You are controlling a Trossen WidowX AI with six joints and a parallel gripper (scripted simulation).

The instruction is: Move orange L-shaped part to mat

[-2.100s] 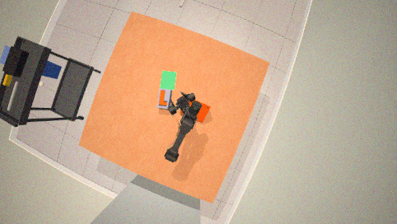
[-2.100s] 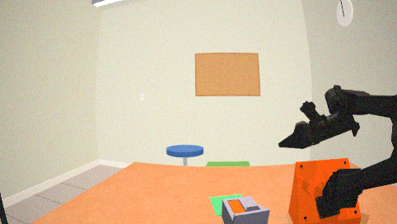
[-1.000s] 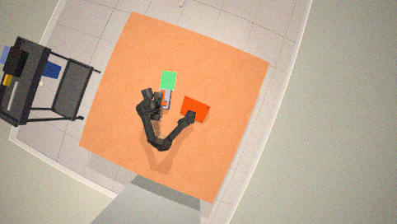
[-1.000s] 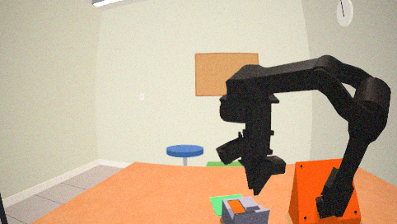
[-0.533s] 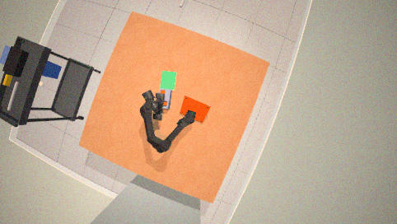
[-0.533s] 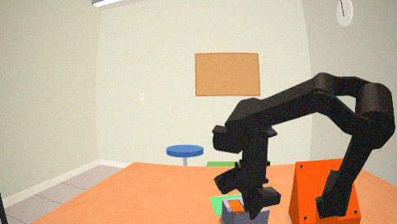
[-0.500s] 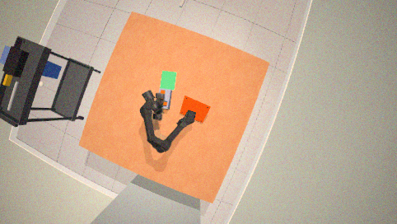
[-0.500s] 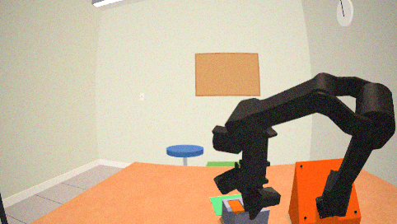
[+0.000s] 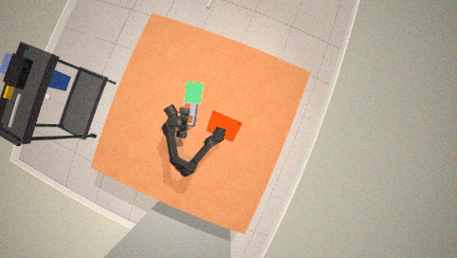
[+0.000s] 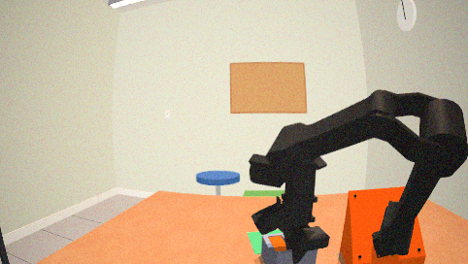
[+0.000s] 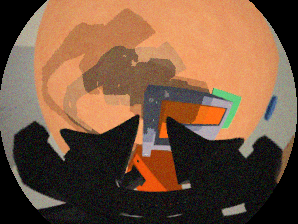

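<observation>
The orange L-shaped part is 5 cm to the right of my gripper tip and 2 cm below it. Also, from my gripper tip: green mat: 22 cm to the right, 8 cm below, 4 cm ahead.
</observation>
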